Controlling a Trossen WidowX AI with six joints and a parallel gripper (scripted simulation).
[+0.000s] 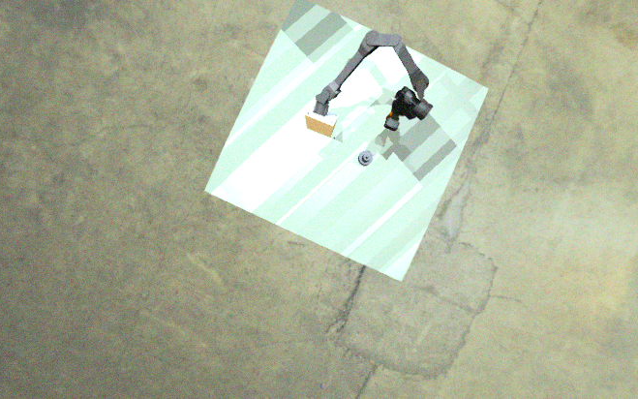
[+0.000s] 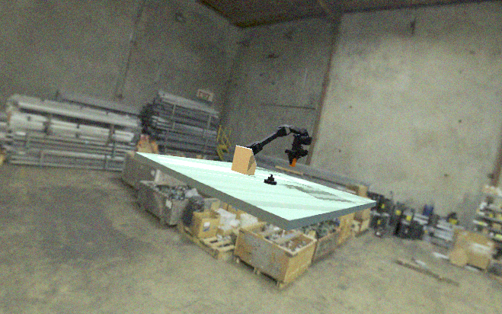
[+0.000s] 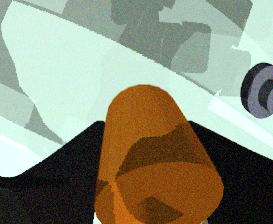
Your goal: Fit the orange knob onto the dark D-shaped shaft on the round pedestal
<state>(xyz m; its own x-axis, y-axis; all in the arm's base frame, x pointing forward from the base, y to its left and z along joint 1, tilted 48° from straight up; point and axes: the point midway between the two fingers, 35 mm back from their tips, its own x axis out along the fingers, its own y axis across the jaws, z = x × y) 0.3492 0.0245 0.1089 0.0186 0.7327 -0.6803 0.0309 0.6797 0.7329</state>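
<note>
Right now the round pedestal is 20 cm to the right of my gripper tip, 11 cm below it and 2 cm behind it. Also, from my gripper tip: orange knob (2 cm above).
</note>
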